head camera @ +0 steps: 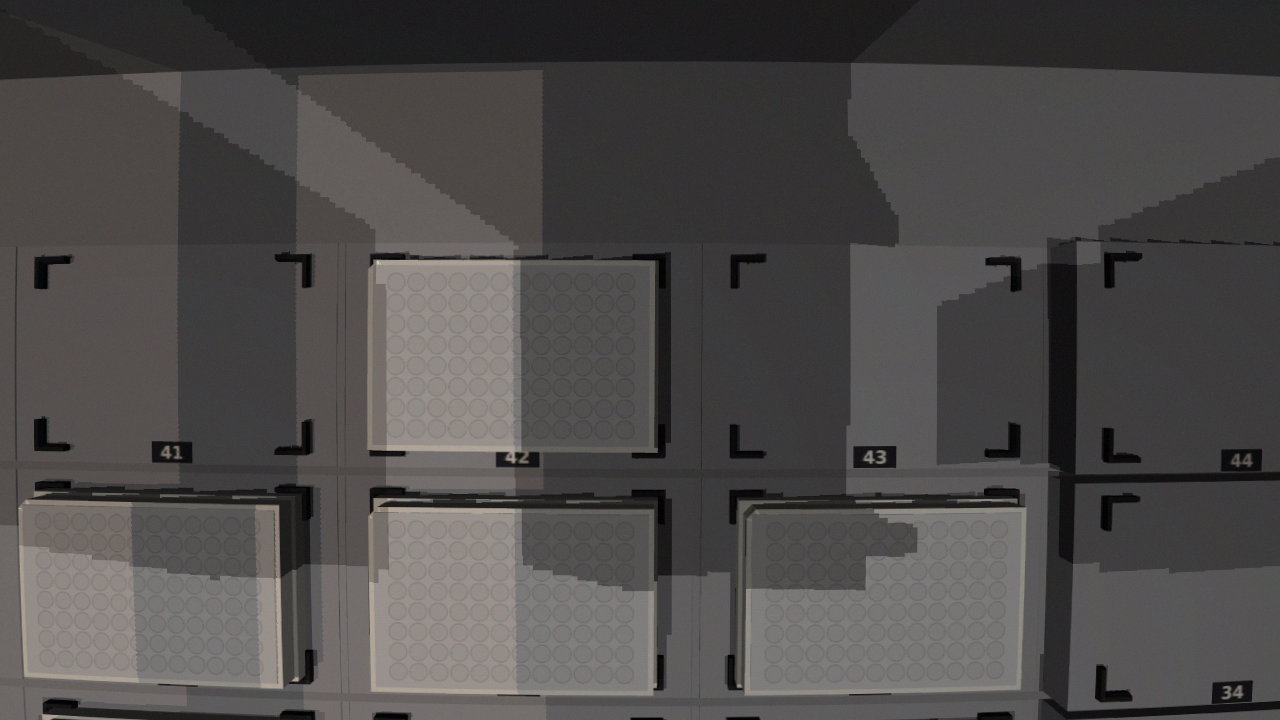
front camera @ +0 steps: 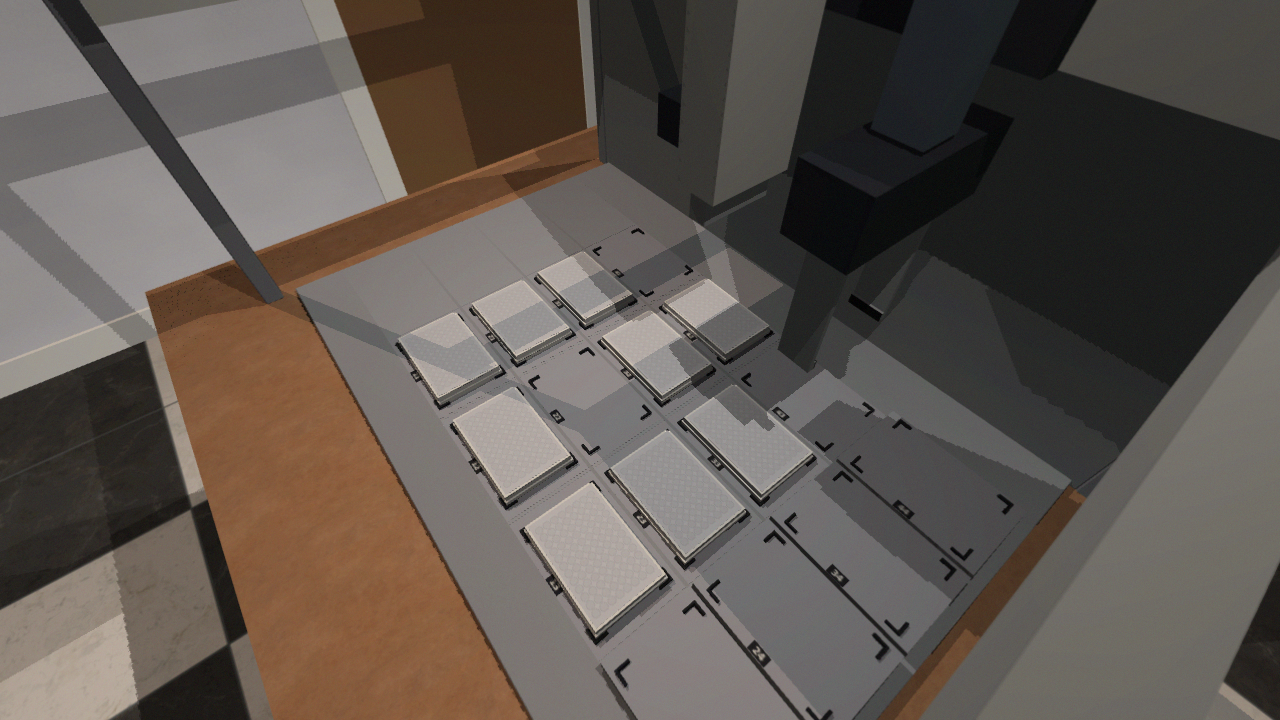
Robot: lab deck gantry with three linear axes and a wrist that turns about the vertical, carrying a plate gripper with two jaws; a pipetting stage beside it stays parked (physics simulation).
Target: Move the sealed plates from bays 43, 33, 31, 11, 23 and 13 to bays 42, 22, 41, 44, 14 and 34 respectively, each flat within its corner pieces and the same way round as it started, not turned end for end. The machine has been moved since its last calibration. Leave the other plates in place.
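Pixels of known places: gripper, fingertip midpoint: [front camera: 831, 333]; robot's base at its link origin: [front camera: 397, 346].
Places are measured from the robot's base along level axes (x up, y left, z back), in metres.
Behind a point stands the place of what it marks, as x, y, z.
The plate in bay 42 [front camera: 716, 317] @[0.014, 0.359, -0.237] [head camera: 510, 355] @[0.014, 0.364, -0.231] lies flat within its corner pieces. Sealed plates also sit in bay 33 [front camera: 749, 441] @[0.014, 0.251, -0.402] [head camera: 884, 600] @[0.014, 0.257, -0.393], bay 31 [front camera: 584, 286] @[0.014, 0.254, -0.073] [head camera: 152, 595] @[0.014, 0.258, -0.069], bay 11 [front camera: 450, 358] @[0.014, 0.043, -0.078], bay 23 [front camera: 677, 494] @[0.014, 0.145, -0.400] and bay 13 [front camera: 595, 559] @[0.014, 0.038, -0.401]. Bay 41 [front camera: 642, 259] @[0.000, 0.369, -0.065] [head camera: 170, 353] @[0.000, 0.366, -0.066], bay 22 [front camera: 590, 398] @[0.000, 0.151, -0.232], bay 44 [front camera: 930, 474] @[0.014, 0.373, -0.553] [head camera: 1190, 358] @[0.014, 0.362, -0.533], bay 34 [front camera: 872, 537] @[0.014, 0.266, -0.556] [head camera: 1181, 617] @[0.015, 0.245, -0.531], bay 14 [front camera: 707, 662] @[0.015, 0.062, -0.534] and bay 43 [head camera: 872, 358] @[0.000, 0.362, -0.393] hold no plate. My gripper [front camera: 830, 340] @[0.160, 0.317, -0.416] hangs over the row-4 side, jaws apart and empty; its far jaw is in shadow.
Other plates sit in bay 32 [front camera: 656, 355] @[0.015, 0.251, -0.239] [head camera: 512, 600] @[0.014, 0.258, -0.231], bay 21 [front camera: 521, 320] @[0.014, 0.148, -0.075] and bay 12 [front camera: 512, 445] @[0.014, 0.040, -0.239]. Bay 24 [front camera: 805, 608] @[0.014, 0.162, -0.558] holds no plate. A pale column [front camera: 756, 98] @[0.357, 0.274, -0.313] stands behind the deck. A dark slanted post [front camera: 170, 143] @[0.231, -0.097, 0.207] stands at the left.
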